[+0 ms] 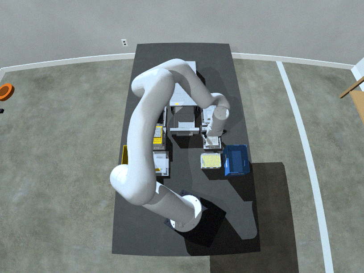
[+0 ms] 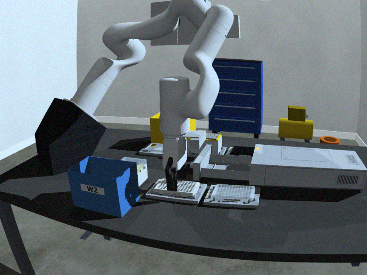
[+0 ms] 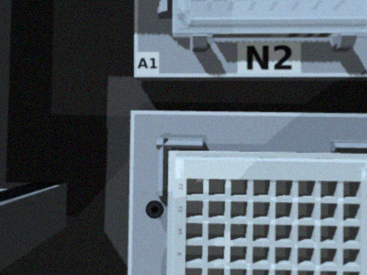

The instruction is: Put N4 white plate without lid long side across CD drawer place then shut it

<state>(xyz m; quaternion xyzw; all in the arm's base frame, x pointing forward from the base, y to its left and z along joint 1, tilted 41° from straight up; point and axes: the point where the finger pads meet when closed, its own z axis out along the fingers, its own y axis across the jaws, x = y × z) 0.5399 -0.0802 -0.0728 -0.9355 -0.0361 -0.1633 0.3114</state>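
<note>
Right now my hand is 20 mm above the white plate. The rest, counted from my hand: clear plate: 180 mm ahead, 30 mm to the left, 20 mm below; then blue bin W2: 160 mm to the right, 160 mm behind; then drawer: 210 mm to the left, 130 mm ahead.
</note>
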